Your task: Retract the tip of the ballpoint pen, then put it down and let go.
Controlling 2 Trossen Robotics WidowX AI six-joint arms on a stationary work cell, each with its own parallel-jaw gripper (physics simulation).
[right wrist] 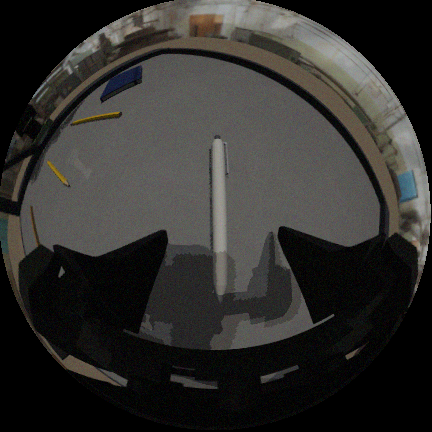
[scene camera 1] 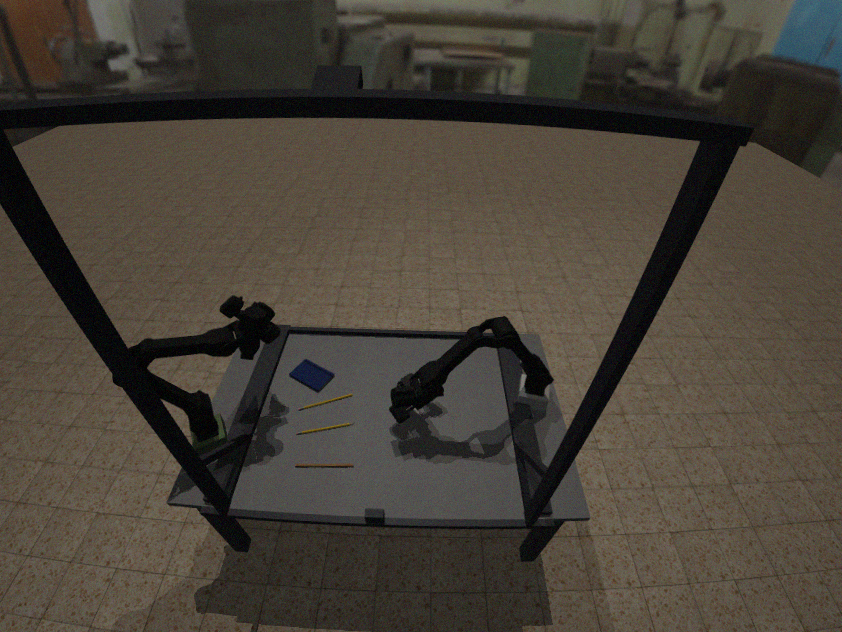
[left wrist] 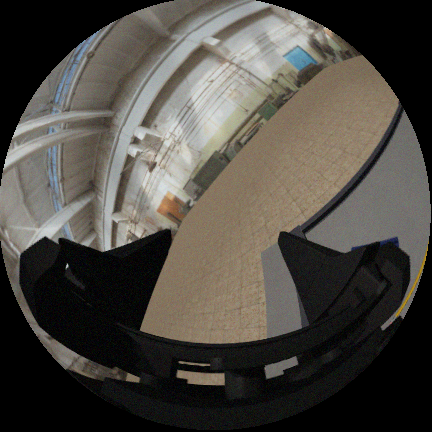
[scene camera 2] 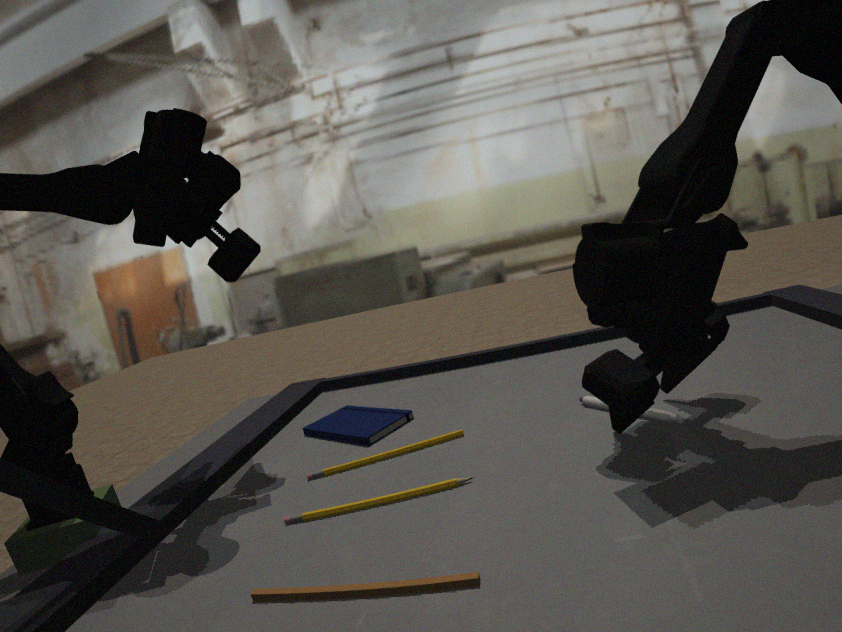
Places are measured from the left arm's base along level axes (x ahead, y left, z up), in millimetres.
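Where they show: left gripper, between the fingertips: (left wrist: pixel 226 236) (scene camera 2: pixel 214 229); right gripper, between the fingertips: (right wrist: pixel 223 234) (scene camera 2: pixel 642 410); left arm's base, origin of its link: (scene camera 1: pixel 206 430); right arm's base, origin of its link: (scene camera 1: pixel 534 387).
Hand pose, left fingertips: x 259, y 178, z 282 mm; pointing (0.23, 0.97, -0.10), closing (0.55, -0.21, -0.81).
Things, the pixels of their centre, and the offset from my left fingertips.
- white ballpoint pen, middle of its body: (right wrist: pixel 220 212) (scene camera 2: pixel 629 408) dx +373, dy -349, dz -317 mm
- blue notebook, middle of its body: (scene camera 2: pixel 356 423) (right wrist: pixel 122 79) (scene camera 1: pixel 311 374) dx +121, dy -81, dz -316 mm
- orange-brown stick, middle of its body: (scene camera 2: pixel 359 590) (right wrist: pixel 35 232) (scene camera 1: pixel 324 465) dx +36, dy -440, dz -319 mm
The white ballpoint pen (right wrist: pixel 219 200) (scene camera 2: pixel 595 404) lies flat on the table. In the right wrist view its dark button end points up the picture, its clip is on the right side, and its shaded tapered end points towards the gripper; whether the tip is out is too dark to tell. My right gripper (right wrist: pixel 223 234) (scene camera 2: pixel 643 409) is open and empty, low above the pen, with a finger on either side of its lower part in the right wrist view. In scene camera 2 it partly hides the pen. My left gripper (left wrist: pixel 226 236) (scene camera 2: pixel 193 242) is open and empty, raised at the left.
A blue notebook (scene camera 1: pixel 311 375) (scene camera 2: pixel 357 425) (right wrist: pixel 122 83) lies near the back left of the table. Two yellow pencils (scene camera 1: pixel 325 402) (scene camera 1: pixel 325 428) and an orange-brown stick (scene camera 1: pixel 324 466) (scene camera 2: pixel 365 587) lie left of the right gripper. A dark frame post (scene camera 1: pixel 632 326) rises at the right.
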